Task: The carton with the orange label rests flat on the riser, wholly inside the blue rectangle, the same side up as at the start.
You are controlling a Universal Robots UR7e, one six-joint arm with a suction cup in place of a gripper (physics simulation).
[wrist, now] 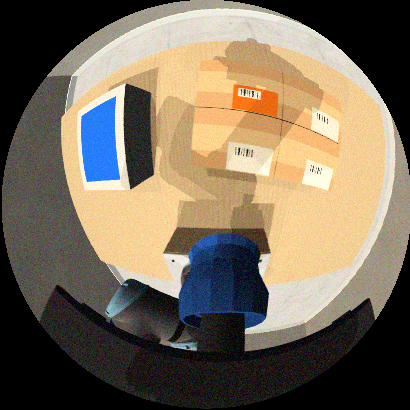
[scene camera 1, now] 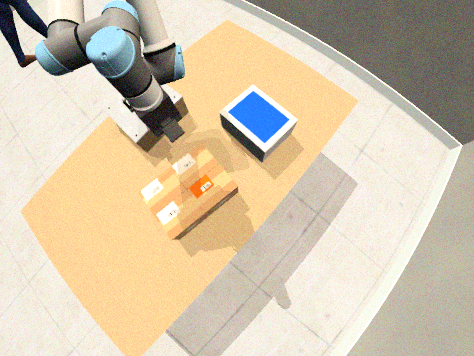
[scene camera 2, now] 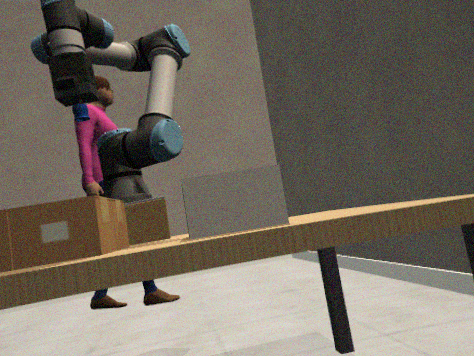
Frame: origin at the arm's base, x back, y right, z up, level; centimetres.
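Seen in the pictures: hand, tool point: [wrist: 224, 261] [scene camera 2: 82, 119]; arm's base, link origin: [scene camera 2: 128, 206].
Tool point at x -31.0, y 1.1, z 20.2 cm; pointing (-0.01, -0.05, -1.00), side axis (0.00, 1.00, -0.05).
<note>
Pixels of each thing's top centre, then the offset from my tool point to it. Level surfaces: height alone.
- carton with the orange label, top centre: [wrist: 241, 83] [scene camera 2: 63, 203] [scene camera 1: 212, 187] dy +0.8, dx -16.3, dz -20.9 cm
- riser, top centre: [scene camera 2: 225, 178] [wrist: 95, 142] [scene camera 1: 258, 115] dy -31.5, dx -5.2, dz -19.9 cm
- blue rectangle, top centre: [wrist: 95, 142] [scene camera 1: 258, 115] dy -31.5, dx -5.2, dz -19.9 cm
- table, surface height: dz -31.9 cm
The carton with the orange label [scene camera 1: 220, 181] [wrist: 215, 82] lies flat on the table in a tight two-by-two block with three white-labelled cartons, touching its neighbours. The riser [scene camera 1: 242, 136] [wrist: 137, 137] [scene camera 2: 235, 202] stands apart from the block, with the blue rectangle [scene camera 1: 259, 116] [wrist: 101, 140] bare on its top. My gripper, a blue suction cup [scene camera 2: 81, 112] [wrist: 225, 245], is open, with nothing on it. It hangs high above the table, toward the robot's base from the cartons. In scene camera 1 the tool hides the cup. Which carton faces scene camera 2 I cannot tell.
White-labelled cartons [scene camera 1: 169, 214] [wrist: 242, 157] [wrist: 320, 175] adjoin the orange-labelled one. The robot's base box [scene camera 1: 131, 120] [scene camera 2: 148, 220] [wrist: 215, 240] stands on the table [scene camera 1: 90, 215] behind the block. A person in pink [scene camera 2: 87, 145] stands behind the table.
</note>
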